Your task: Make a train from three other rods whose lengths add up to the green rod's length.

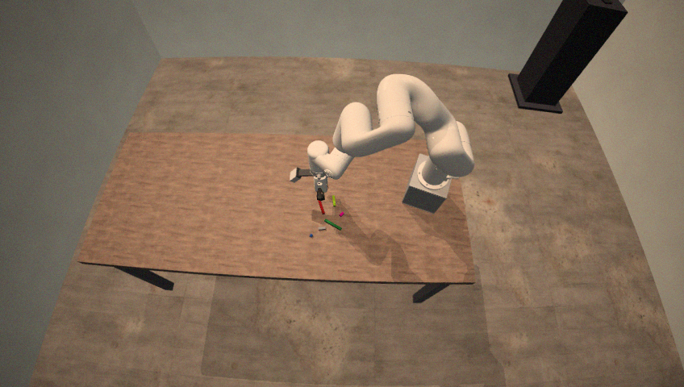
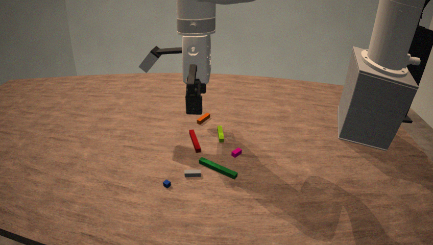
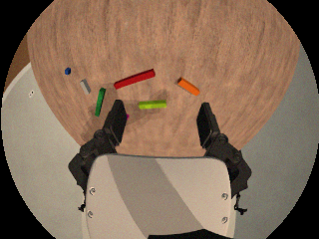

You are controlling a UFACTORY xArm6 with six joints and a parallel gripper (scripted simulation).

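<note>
My hand is 18 cm to the right of the small blue rod, 8 cm above it and 3 cm short of it. Round my hand: red rod 8 cm below, 5 cm to the left; orange rod 8 cm below, 4 cm to the right, 1 cm behind; lime rod 8 cm below, 5 cm behind, 1 cm to the left.
</note>
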